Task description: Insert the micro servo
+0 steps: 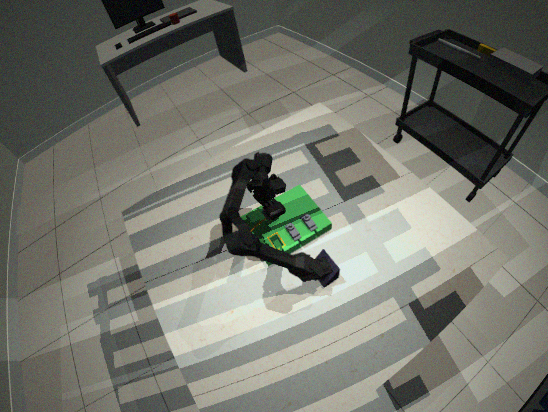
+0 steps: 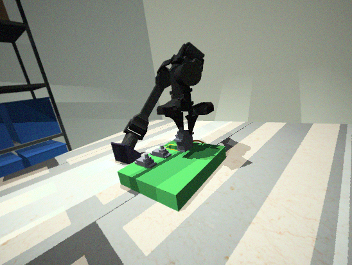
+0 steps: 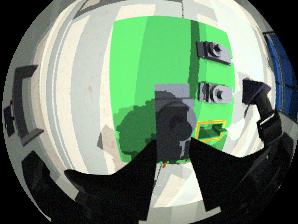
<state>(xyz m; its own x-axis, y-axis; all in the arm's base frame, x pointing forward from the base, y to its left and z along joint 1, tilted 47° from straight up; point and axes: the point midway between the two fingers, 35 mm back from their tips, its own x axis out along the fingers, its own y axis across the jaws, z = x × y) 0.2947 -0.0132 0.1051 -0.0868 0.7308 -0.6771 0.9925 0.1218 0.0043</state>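
The green deck is 1 cm ahead of my gripper tip, 4 cm to the right of it and 10 cm below it.
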